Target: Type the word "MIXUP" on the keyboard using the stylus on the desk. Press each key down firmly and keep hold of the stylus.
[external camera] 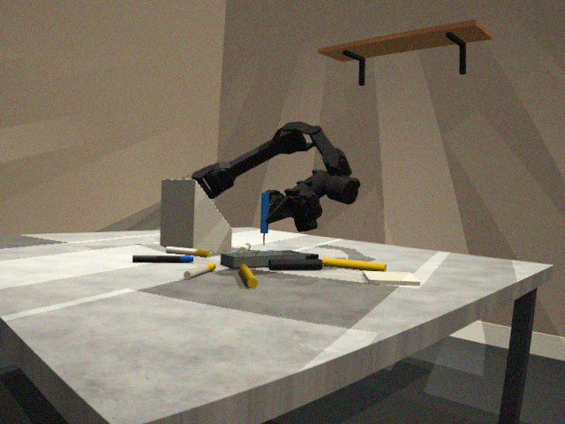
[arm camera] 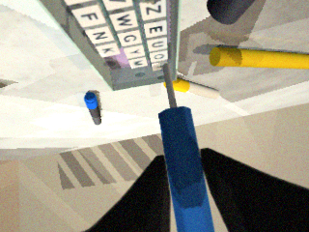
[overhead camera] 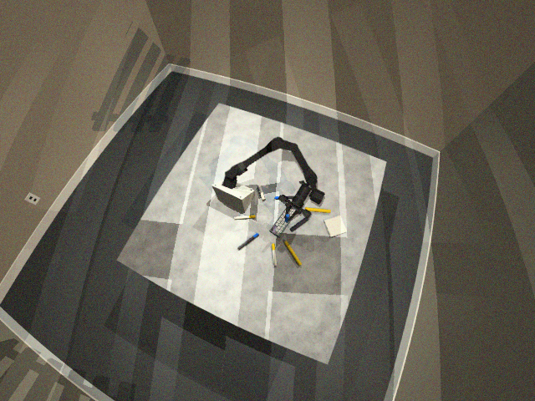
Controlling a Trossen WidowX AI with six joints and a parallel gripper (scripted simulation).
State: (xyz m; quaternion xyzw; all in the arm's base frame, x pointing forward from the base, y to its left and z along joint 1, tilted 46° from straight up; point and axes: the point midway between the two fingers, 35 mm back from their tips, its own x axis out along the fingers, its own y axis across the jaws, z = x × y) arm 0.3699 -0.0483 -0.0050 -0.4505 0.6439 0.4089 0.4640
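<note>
Now: the black cylinder 70 mm ahead of my gripper tip, 30 mm to the left of it and 90 mm below it. Round my gripper tip: yellow marker: 150 mm ahead, 150 mm to the left, 90 mm below; blue stylus: 10 mm below; notepad: 280 mm ahead, 90 mm to the left, 100 mm below.
</note>
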